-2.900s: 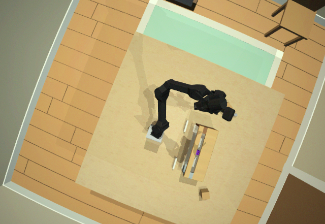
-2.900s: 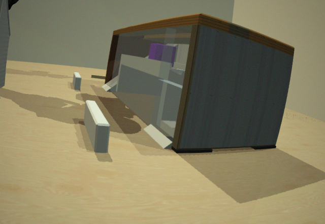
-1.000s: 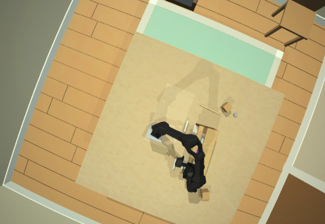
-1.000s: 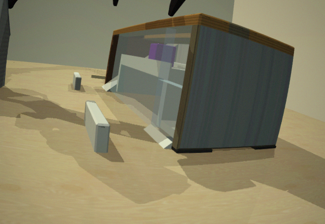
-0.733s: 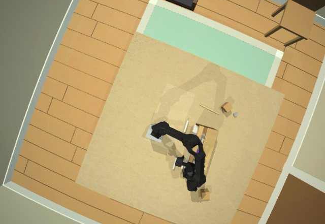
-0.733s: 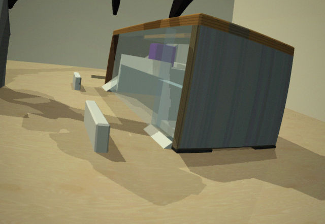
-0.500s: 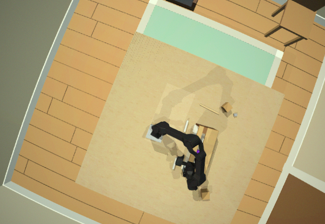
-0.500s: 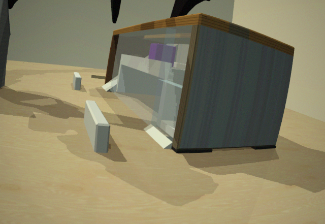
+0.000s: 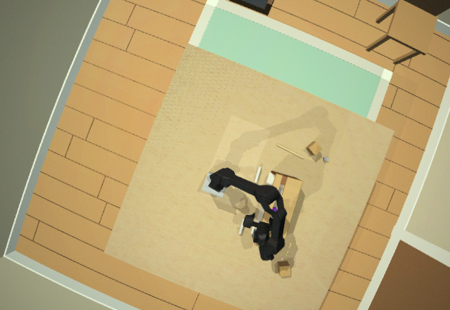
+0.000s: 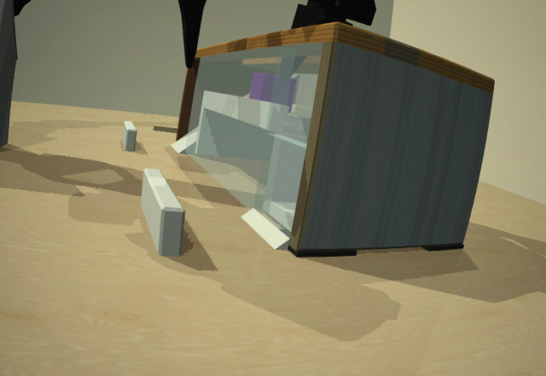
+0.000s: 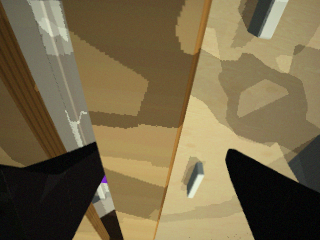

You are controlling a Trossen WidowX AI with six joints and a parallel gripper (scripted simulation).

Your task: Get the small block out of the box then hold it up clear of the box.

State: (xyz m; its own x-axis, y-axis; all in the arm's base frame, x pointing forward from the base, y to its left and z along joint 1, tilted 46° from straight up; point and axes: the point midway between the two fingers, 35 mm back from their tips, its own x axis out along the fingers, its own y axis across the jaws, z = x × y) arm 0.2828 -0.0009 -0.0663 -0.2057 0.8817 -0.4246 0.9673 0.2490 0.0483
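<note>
Right now the box is 5 cm to the left of my gripper tip, 4 cm below it and 3 cm ahead of it.
</note>
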